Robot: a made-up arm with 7 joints. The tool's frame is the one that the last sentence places.
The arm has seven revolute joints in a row. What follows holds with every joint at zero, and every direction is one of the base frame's.
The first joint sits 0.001 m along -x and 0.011 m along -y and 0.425 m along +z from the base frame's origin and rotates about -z.
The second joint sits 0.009 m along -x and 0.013 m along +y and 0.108 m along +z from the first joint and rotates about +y.
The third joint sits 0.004 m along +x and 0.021 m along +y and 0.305 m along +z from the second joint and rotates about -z.
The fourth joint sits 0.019 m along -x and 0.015 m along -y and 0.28 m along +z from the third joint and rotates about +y.
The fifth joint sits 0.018 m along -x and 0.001 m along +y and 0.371 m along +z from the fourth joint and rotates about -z.
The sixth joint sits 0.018 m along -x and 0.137 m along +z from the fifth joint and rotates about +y.
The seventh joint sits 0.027 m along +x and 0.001 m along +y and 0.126 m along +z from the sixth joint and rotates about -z.
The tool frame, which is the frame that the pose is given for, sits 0.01 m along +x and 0.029 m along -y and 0.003 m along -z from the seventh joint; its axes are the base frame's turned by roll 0, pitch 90 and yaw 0 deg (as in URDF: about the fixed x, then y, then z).
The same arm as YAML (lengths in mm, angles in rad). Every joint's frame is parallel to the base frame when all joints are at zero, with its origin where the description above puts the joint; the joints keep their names.
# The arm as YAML. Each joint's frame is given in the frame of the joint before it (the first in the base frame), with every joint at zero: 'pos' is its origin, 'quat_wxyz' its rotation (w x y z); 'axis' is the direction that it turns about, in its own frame. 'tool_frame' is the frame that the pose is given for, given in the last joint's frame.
length_unit: mm
angle_unit: rad
joints:
  - joint: joint 1
    pos: [-1.0, -11.0, 425.0]
    quat_wxyz: [1.0, 0.0, 0.0, 0.0]
    axis: [0.0, 0.0, -1.0]
  - joint: joint 2
    pos: [-9.0, 13.0, 108.0]
    quat_wxyz: [1.0, 0.0, 0.0, 0.0]
    axis: [0.0, 1.0, 0.0]
  - joint: joint 3
    pos: [4.0, 21.0, 305.0]
    quat_wxyz: [1.0, 0.0, 0.0, 0.0]
    axis: [0.0, 0.0, -1.0]
  - joint: joint 4
    pos: [-19.0, -15.0, 280.0]
    quat_wxyz: [1.0, 0.0, 0.0, 0.0]
    axis: [0.0, 1.0, 0.0]
  - joint: joint 5
    pos: [-18.0, 1.0, 371.0]
    quat_wxyz: [1.0, 0.0, 0.0, 0.0]
    axis: [0.0, 0.0, -1.0]
  - joint: joint 6
    pos: [-18.0, 0.0, 137.0]
    quat_wxyz: [1.0, 0.0, 0.0, 0.0]
    axis: [0.0, 1.0, 0.0]
  - joint: joint 7
    pos: [27.0, 1.0, 126.0]
    quat_wxyz: [1.0, 0.0, 0.0, 0.0]
    axis: [0.0, 0.0, -1.0]
tool_frame:
  pos: [10.0, -29.0, -3.0]
  quat_wxyz: [0.707107, 0.0, 0.707107, 0.0]

